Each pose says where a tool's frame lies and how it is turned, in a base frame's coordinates. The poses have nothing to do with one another.
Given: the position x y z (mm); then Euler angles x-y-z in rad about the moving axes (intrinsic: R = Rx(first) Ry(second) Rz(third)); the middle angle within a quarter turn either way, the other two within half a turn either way.
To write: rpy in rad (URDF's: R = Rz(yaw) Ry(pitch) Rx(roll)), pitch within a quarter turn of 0, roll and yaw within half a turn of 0; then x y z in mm. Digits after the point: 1 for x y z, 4 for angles.
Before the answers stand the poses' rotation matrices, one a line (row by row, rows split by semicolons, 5 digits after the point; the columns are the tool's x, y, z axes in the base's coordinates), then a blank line. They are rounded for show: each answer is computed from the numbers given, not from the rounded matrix.
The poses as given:
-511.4, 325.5, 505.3, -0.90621, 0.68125, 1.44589
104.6, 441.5, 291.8, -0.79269, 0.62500, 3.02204
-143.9, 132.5, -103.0, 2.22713, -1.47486, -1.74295
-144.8, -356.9, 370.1, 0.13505, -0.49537, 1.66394
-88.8, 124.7, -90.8, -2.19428, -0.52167, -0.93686
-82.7, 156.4, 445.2, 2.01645, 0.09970, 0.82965
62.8, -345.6, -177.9, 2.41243, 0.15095, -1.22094
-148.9, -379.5, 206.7, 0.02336, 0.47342, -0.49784
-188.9, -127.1, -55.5, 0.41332, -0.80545, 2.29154
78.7, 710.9, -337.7, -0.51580, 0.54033, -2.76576
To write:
0.09677 -0.77073 0.62976; 0.55017 0.56870 0.61146; -0.82943 0.28730 0.47907
-0.80517 -0.09672 0.58510; 0.49748 -0.64722 0.57760; 0.32282 0.75614 0.56924
-0.01641 0.09437 -0.99540; 0.73629 -0.67240 -0.07589; -0.67647 -0.73415 -0.05845
-0.08183 -0.87598 -0.47536; 0.99255 -0.02844 -0.11846; 0.09025 -0.48151 0.87178
0.51354 0.69853 -0.49833; 0.71006 -0.01988 0.70386; 0.48177 -0.71530 -0.50621
0.67178 -0.73403 0.09953; -0.25735 -0.35727 -0.89785; 0.69461 0.57754 -0.42891
0.33887 0.92874 0.15038; 0.73490 -0.16149 -0.65867; -0.58745 0.33371 -0.73725
0.78198 0.42501 0.45593; -0.46804 0.88346 -0.02079; -0.41163 -0.19714 0.88977
-0.45720 -0.52050 -0.72114; 0.87920 -0.38675 -0.27826; -0.13407 -0.76125 0.63445
-0.79768 0.31476 0.51442; -0.08328 -0.90231 0.42296; 0.59730 0.29455 0.74597

0.5402, 0.9781, 1.3967, -511.4, 325.5, 505.3
0.9255, -0.3287, 2.5882, 104.6, 441.5, 291.8
-1.6502, 0.7430, 1.5931, -143.9, 132.5, -103.0
-0.5046, -0.0904, 1.6531, -144.8, -356.9, 370.1
-2.1867, -0.5027, 0.9446, -88.8, 124.7, -90.8
2.2096, -0.7679, -0.3658, -82.7, 156.4, 445.2
2.7165, 0.6279, 1.1387, 62.8, -345.6, -177.9
-0.2180, 0.4242, -0.5393, -148.9, -379.5, 206.7
-0.8760, 0.1345, 2.0503, -188.9, -127.1, -55.5
0.3761, -0.6401, -3.0376, 78.7, 710.9, -337.7

